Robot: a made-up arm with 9 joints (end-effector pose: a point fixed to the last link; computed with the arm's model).
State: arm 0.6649 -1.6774 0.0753 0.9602 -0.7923 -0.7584 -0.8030 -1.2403 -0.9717
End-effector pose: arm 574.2 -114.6 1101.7 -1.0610 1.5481 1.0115
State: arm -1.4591 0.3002 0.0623 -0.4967 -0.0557 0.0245 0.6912 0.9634 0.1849
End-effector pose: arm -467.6 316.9 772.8 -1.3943 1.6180 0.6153
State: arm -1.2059 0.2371 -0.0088 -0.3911 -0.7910 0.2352 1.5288 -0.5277 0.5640
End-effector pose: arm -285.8 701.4 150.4 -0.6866 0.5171 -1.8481
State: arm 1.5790 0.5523 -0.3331 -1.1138 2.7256 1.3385 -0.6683 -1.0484 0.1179
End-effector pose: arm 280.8 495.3 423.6 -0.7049 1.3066 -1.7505
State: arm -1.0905 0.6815 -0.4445 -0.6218 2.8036 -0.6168 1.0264 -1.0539 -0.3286
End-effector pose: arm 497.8 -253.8 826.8 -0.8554 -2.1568 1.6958
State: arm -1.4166 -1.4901 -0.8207 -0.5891 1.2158 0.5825 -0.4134 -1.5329 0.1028
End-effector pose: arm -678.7 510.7 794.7 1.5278 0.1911 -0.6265
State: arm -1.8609 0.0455 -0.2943 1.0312 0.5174 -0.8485 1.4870 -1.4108 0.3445
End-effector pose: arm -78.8 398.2 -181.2 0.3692 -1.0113 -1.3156
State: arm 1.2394 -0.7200 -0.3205 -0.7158 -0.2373 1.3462 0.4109 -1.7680 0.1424
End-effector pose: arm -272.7 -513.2 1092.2 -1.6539 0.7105 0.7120
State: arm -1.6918 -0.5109 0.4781 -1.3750 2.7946 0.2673 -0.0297 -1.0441 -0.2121
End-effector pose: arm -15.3 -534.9 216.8 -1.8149 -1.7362 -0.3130
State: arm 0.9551 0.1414 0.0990 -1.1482 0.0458 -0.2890 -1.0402 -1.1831 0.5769
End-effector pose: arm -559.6 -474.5 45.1 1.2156 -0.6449 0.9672
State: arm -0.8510 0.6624 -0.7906 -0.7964 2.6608 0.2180 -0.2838 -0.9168 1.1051
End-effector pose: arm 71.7 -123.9 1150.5 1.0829 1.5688 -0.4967
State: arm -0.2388 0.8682 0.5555 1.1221 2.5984 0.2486 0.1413 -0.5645 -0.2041
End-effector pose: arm 42.1 -549.9 977.5 0.2403 1.7888 1.2287
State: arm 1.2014 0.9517 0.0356 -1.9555 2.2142 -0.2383 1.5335 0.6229 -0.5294
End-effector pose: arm 409.1 506.8 532.5 0.7185 -1.3407 -1.6941
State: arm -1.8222 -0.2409 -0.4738 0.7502 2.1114 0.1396 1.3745 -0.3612 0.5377
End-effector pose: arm -450.2 -668.3 531.2 -2.4299 -1.7951 -0.4456
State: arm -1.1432 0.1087 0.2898 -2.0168 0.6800 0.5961 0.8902 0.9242 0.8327
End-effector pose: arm 61.6 385.3 658.0 1.1754 -2.2814 -0.8346
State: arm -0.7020 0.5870 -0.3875 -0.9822 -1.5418 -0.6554 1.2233 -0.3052 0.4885
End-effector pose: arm -429.3 530.3 253.9 -0.8495 0.6461 -1.2544
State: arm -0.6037 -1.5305 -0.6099 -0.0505 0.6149 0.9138 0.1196 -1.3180 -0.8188
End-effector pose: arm -794.0 3.3 365.7 -0.4336 0.5283 -0.2073
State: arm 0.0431 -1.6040 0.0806 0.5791 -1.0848 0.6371 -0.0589 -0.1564 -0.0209
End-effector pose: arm 697.4 158.2 243.6 -0.1322 -0.3796 -2.1243
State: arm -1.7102 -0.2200 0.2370 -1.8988 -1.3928 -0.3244 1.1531 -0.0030 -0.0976
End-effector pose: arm 584.6 577.8 403.4 0.6048 -2.7421 0.8136
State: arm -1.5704 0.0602 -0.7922 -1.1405 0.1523 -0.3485 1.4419 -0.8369 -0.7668
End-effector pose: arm -638.8 -200.5 163.3 -2.4248 -0.7046 -1.8403
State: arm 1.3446 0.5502 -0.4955 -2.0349 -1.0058 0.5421 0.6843 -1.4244 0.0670
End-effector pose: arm -334.7 -421.4 1089.0 -0.9278 1.0482 0.6353
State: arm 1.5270 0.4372 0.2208 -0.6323 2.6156 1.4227 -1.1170 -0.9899 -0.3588
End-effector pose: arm 5.5 501.7 596.7 -1.4663 1.9171 -0.4611
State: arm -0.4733 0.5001 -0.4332 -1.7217 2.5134 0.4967 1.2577 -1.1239 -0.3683
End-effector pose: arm 222.0 -550.0 636.1 -1.2585 -1.1276 1.1230
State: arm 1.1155 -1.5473 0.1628 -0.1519 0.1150 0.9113 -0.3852 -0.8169 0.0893
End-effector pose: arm 739.9 -174.0 986.6 1.1344 -0.4648 -2.6761
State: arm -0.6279 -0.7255 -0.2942 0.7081 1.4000 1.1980 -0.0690 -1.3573 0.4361
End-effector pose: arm -142.5 -409.6 975.9 -0.3879 1.5982 1.0806
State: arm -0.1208 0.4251 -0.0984 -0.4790 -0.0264 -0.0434 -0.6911 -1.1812 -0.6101
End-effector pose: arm -716.4 -674.2 558.3 1.6936 0.9397 0.3291
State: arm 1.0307 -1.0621 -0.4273 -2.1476 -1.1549 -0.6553 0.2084 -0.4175 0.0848
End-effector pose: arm 758.7 73.2 510.4 0.0578 0.1447 -2.5550
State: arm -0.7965 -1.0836 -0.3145 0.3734 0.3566 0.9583 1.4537 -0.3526 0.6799
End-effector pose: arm -22.1 -700.4 96.9 1.0539 1.6066 1.7824
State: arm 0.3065 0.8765 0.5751 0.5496 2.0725 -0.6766 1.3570 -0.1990 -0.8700
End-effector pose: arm 255.2 -471.9 941.7 1.0369 2.7824 -0.7064
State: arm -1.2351 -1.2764 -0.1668 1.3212 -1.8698 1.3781 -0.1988 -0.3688 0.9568
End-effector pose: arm 0.2 337.0 516.6 0.5400 1.0443 -0.8288
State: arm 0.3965 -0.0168 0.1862 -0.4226 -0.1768 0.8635 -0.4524 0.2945 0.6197
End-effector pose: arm 122.8 -146.5 207.7 -0.8575 1.4648 -2.2105
